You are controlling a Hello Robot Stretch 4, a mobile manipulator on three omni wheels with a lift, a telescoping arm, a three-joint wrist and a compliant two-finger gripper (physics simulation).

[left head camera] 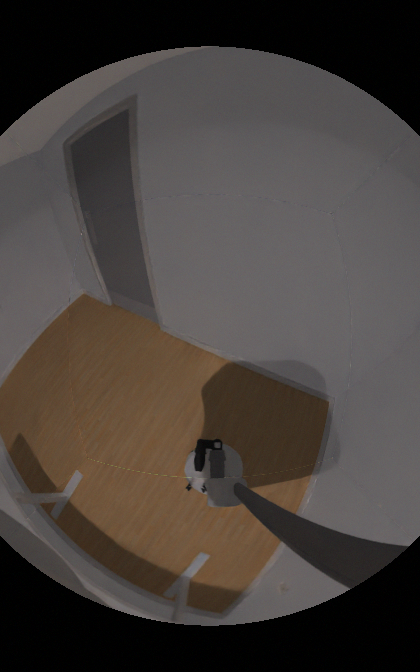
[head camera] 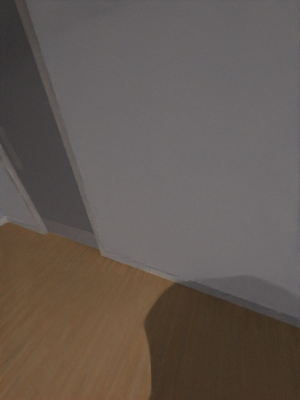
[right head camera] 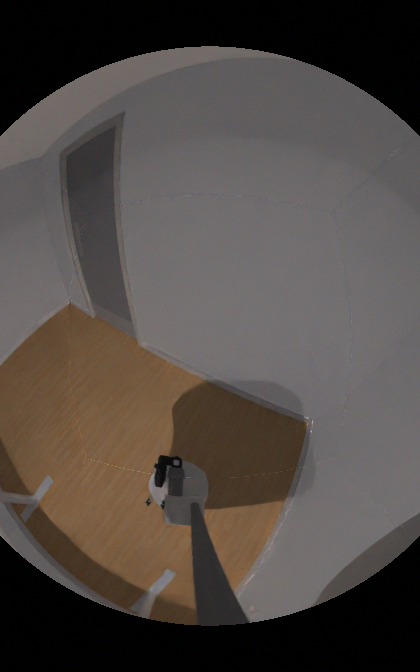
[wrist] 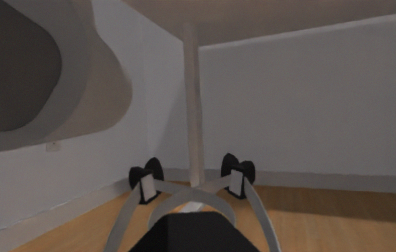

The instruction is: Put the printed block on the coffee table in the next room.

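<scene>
My gripper (left head camera: pixel 196 487) (right head camera: pixel 155 503) (wrist: pixel 192 170) is open, with its two black fingertips apart and no object between them. It is held low, close to the round base. In the wrist view it faces the white leg (wrist: pixel 194 110) of a table, which stands beyond the fingertips. The printed block and the coffee table do not show in any view. A doorway (head camera: pixel 60 120) (left head camera: pixel 141 225) (right head camera: pixel 120 225) with a pale frame stands in the wall at the left of the head views.
A grey wall (head camera: pixel 190 140) (left head camera: pixel 240 260) (right head camera: pixel 225 270) runs right of the doorway to a corner. Behind the base, T-shaped table feet (left head camera: pixel 67 492) (right head camera: pixel 37 498) stand on the wooden floor (head camera: pixel 65 310). A tabletop underside (wrist: pixel 280 17) hangs above the wrist view.
</scene>
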